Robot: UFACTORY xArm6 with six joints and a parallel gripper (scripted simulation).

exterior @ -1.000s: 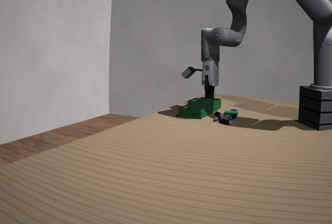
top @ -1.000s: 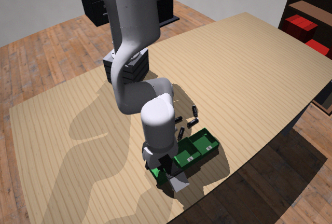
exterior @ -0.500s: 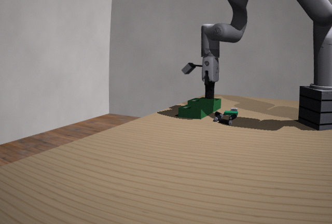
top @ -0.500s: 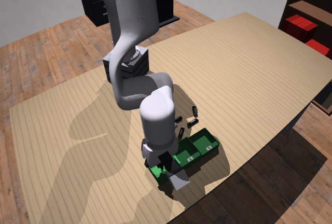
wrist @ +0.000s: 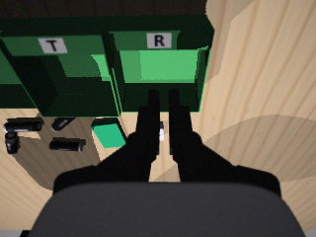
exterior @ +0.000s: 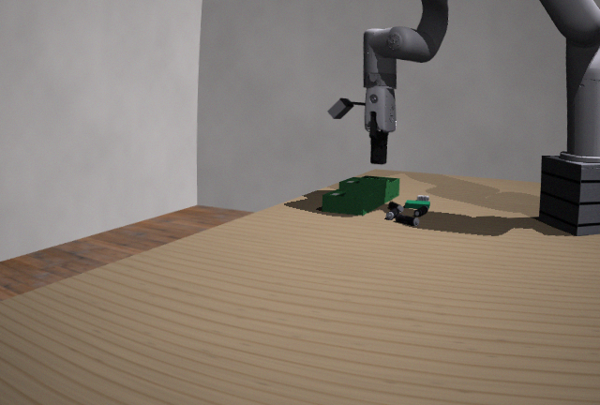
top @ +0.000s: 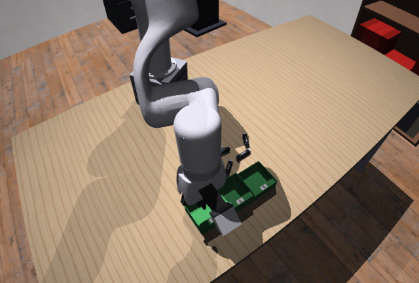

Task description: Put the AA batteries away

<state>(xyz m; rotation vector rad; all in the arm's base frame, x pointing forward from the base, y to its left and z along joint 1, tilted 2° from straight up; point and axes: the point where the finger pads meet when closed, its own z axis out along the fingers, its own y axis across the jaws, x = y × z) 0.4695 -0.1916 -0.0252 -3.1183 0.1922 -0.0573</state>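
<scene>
The green bin marked S lies 9 cm to the left of my hand, 7 cm below it and 1 cm ahead of it. From my hand the other things lie so: flat green block 10 cm to the left, 10 cm behind, 9 cm below; then small white block 11 cm behind, 9 cm below, 2 cm to the left.
</scene>
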